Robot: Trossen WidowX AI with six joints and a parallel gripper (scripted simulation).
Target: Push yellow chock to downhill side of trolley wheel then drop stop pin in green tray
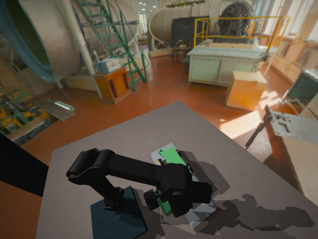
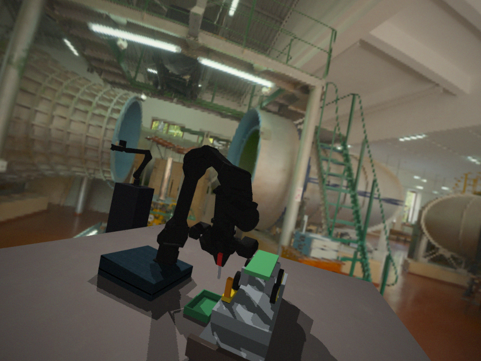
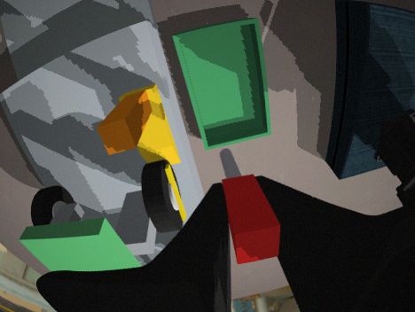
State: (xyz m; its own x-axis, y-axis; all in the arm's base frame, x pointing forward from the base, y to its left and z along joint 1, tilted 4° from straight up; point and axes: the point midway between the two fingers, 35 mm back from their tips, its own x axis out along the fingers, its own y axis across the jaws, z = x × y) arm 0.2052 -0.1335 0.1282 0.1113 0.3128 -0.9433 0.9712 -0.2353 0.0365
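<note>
Right now the red-headed stop pin is right at my gripper tip. Round my gripper tip: green tray 2 cm behind, 14 cm below; then trolley 12 cm ahead, 7 cm to the left, 2 cm below; then yellow chock 4 cm ahead, 2 cm to the right, 5 cm below.
</note>
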